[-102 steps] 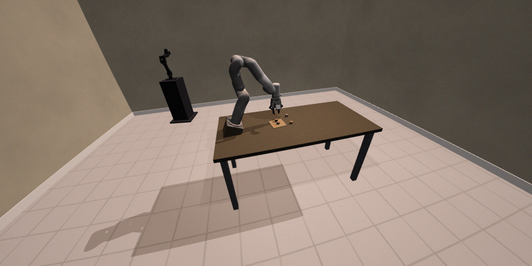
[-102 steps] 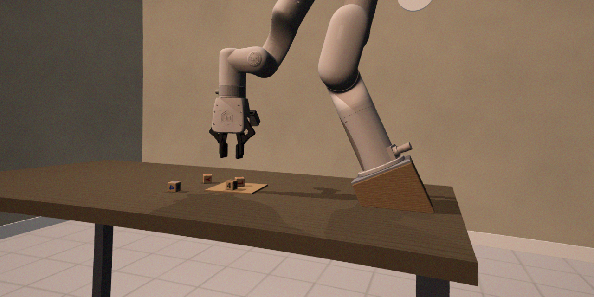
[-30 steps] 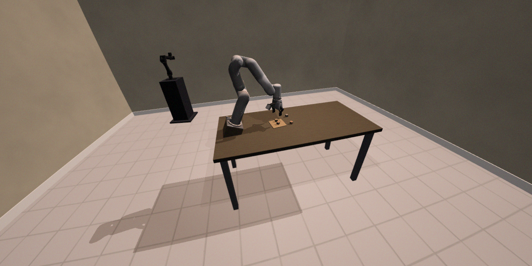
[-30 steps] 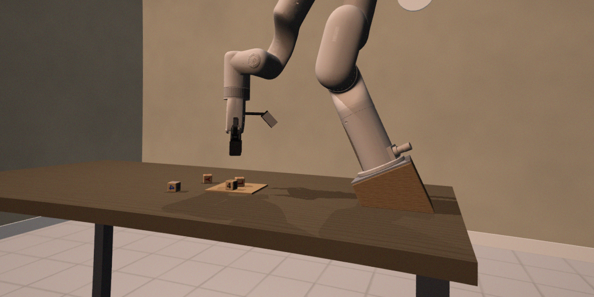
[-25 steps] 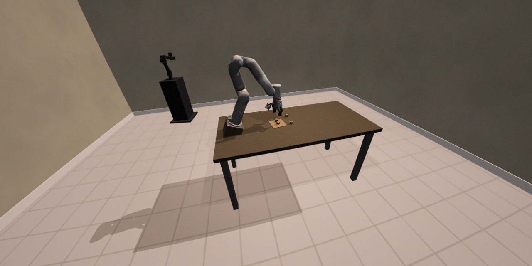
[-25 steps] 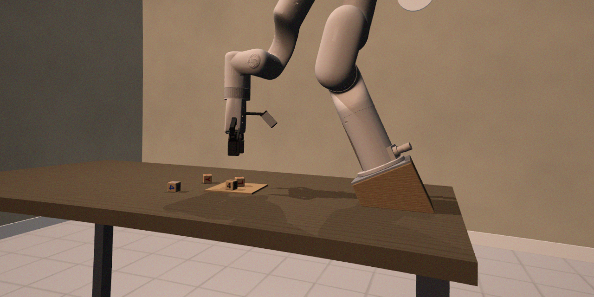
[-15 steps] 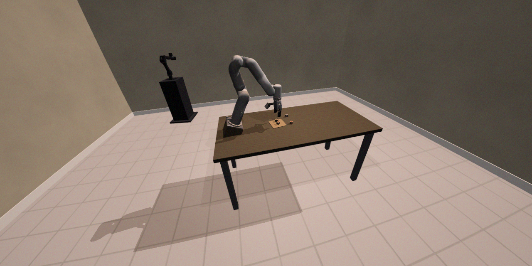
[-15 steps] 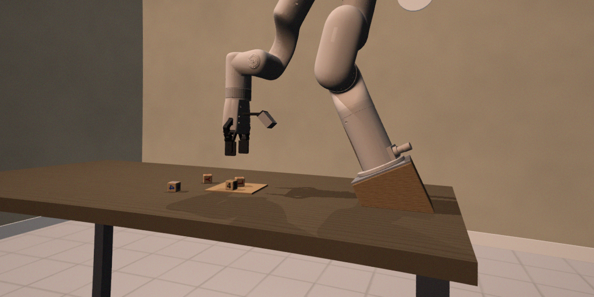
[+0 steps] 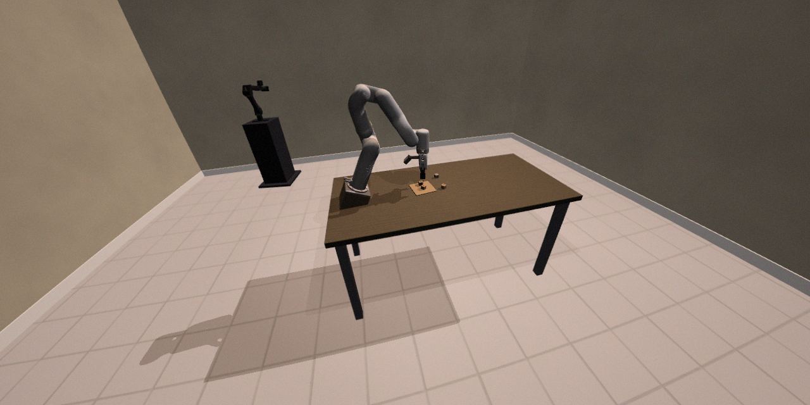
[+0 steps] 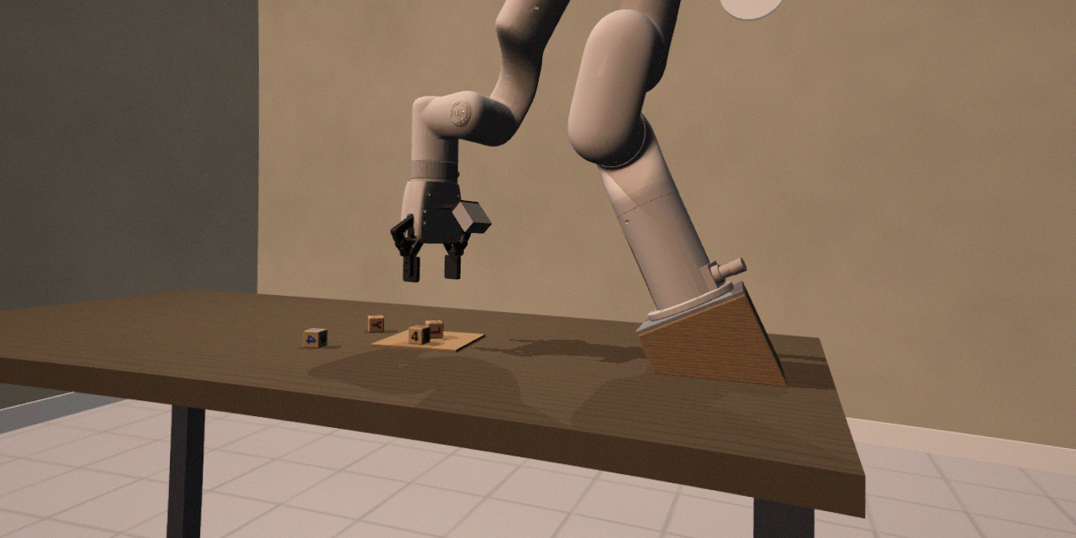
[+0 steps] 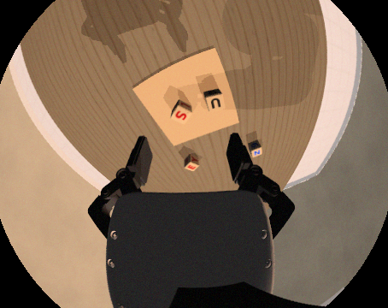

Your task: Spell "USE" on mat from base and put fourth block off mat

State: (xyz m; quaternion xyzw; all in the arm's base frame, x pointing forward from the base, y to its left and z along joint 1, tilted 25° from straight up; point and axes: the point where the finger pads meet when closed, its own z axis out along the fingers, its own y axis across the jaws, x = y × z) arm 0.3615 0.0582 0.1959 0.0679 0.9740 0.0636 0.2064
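Now: the tan mat 11 cm below my hand.
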